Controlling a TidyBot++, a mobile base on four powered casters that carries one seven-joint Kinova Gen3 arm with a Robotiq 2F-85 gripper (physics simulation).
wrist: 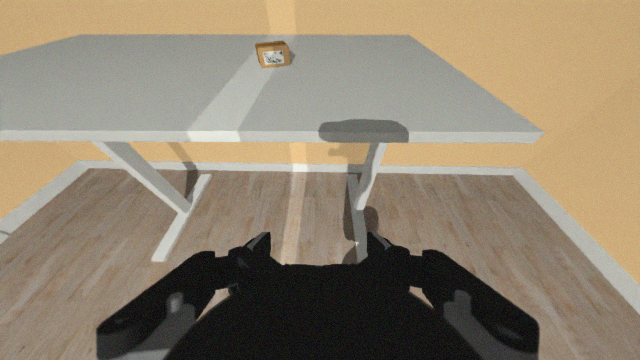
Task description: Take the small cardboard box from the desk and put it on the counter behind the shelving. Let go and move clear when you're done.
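Places are measured from the arm's base along level axes (x right, y ahead, z up), in metres.
Where they show: gripper, fingertip midpoint: (pixel 318 242).
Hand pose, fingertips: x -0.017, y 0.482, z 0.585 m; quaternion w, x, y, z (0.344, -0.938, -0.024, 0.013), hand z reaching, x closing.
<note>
After its pixels a point has its place.
A small cardboard box (pixel 273 55) @(x -0.176, y 1.022, z 0.583 m) with a white printed label stands near the far edge of the grey desk (pixel 150 95) @(x -0.429, y 0.822, z 0.553 m), a little left of the middle of the view. My gripper (pixel 318 242) @(x -0.017, y 0.482, z 0.585 m) is open, with nothing between its fingers. It is on the near side of the desk, well apart from the box, and wood floor shows past its fingertips. The counter and the shelving do not show in this view.
An orange-yellow wall (pixel 560 65) @(x 1.180, y 1.516, z 0.429 m) stands behind the desk and to the right, with a white baseboard (pixel 450 170) @(x 1.050, y 1.499, z -0.351 m) along its foot. Slanted white desk legs (pixel 145 175) @(x -0.990, y 1.014, z 0.026 m) (pixel 372 172) @(x 0.228, y 1.047, z 0.075 m) stand on the wood floor (pixel 260 210) @(x -0.482, y 1.066, z -0.396 m). A dark shadow lies on the desk's front edge.
</note>
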